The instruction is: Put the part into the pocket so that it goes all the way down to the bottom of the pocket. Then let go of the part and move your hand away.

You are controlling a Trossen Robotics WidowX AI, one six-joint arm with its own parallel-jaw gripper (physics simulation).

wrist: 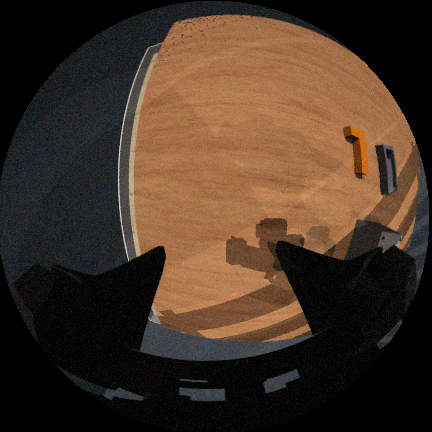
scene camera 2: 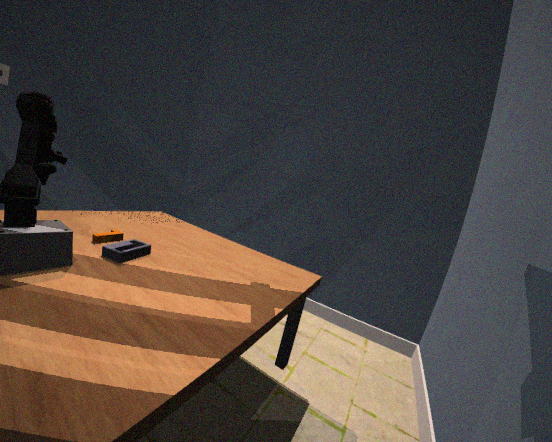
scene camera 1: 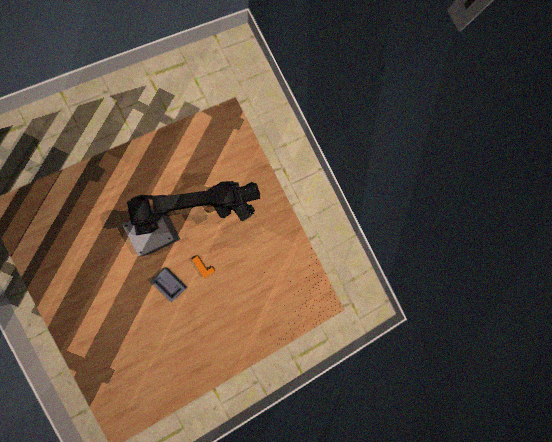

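Where they show: gripper, fingertip midpoint: [wrist: 221,249] [scene camera 2: 40,181]; arm's base at its link origin: [scene camera 2: 19,224].
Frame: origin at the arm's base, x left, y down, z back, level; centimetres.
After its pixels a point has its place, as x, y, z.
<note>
The orange L-shaped part [scene camera 1: 201,267] @[10.9, 7.4, -27.9] [scene camera 2: 107,237] @[9.0, 8.6, -26.7] [wrist: 360,155] @[11.9, 7.7, -26.1] lies flat on the table, beside and apart from the pocket block. The dark grey-blue block [scene camera 1: 159,286] @[-10.3, 7.4, -27.6] [scene camera 2: 120,255] @[-12.9, 7.8, -24.0] [wrist: 382,175] @[-2.9, 8.9, -25.4] with the pocket sits on the table; the recess in its top shows no part in it. My gripper [scene camera 1: 234,213] [scene camera 2: 56,167] [wrist: 221,249] @[41.9, -7.7, -8.4] is open and empty, raised above the table. In the wrist view its fingers stand wide apart, with the part and the block off to the right.
The grey robot base [scene camera 1: 155,241] @[-0.6, 0.1, -8.0] [scene camera 2: 40,247] @[-9.9, 3.9, -3.9] [wrist: 371,239] @[6.6, 2.9, -7.7] stands on the wooden table [scene camera 1: 240,300] @[20.8, 10.5, -51.9] [scene camera 2: 200,260] @[-22.0, 10.5, -50.9] [wrist: 240,90] @[42.1, 10.5, -34.1], close to the part and the block. Striped shadows cross the table. The table's edges show in all three views, with walls beyond.
</note>
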